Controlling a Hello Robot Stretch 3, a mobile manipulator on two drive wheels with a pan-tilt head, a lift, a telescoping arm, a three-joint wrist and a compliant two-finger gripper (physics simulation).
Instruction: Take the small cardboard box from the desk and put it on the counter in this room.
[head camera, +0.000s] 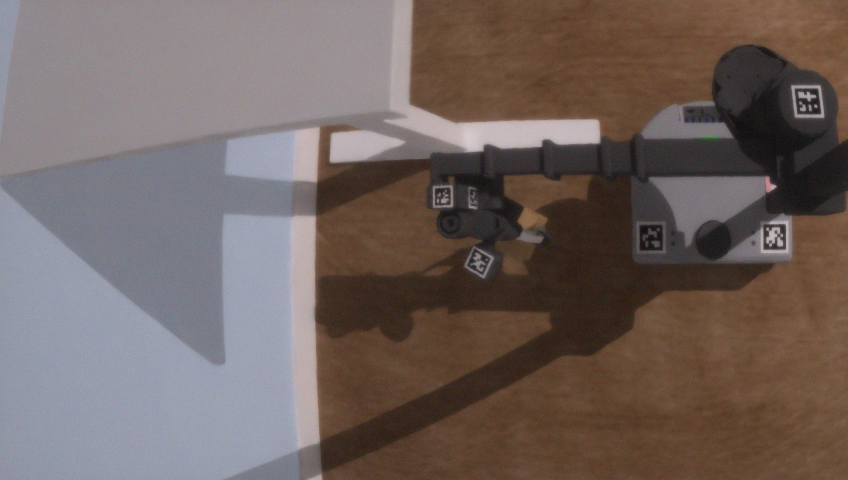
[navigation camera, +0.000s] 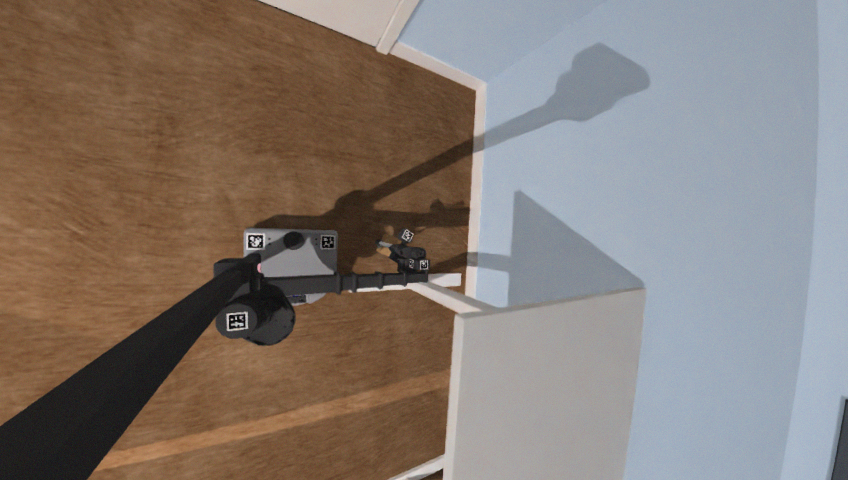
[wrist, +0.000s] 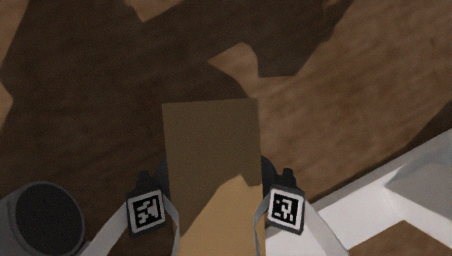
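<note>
The small cardboard box (head camera: 533, 218) (navigation camera: 384, 252) (wrist: 215, 145) is tan and upright in the wrist view, partly in shadow. My gripper (head camera: 542, 235) (navigation camera: 380, 246) (wrist: 217, 174) is shut on it, with a fingertip pressed to each side. The box is held in the air, with brown floor below it. A white desk (head camera: 208, 59) (navigation camera: 547, 368) shows its top at the upper left of the head view and the lower right of the navigation view. The gripper is off the desk's end, beside its leg. The counter cannot be made out in these views.
The desk's white foot (head camera: 535, 132) (navigation camera: 446, 279) (wrist: 350, 210) lies on the floor close to the extended arm (head camera: 571, 159) (navigation camera: 368, 280). My wheeled base (head camera: 714, 202) (navigation camera: 297, 255) stands to one side. A blue wall (head camera: 261, 297) (navigation camera: 714, 178) with a pale baseboard is beyond the wrist.
</note>
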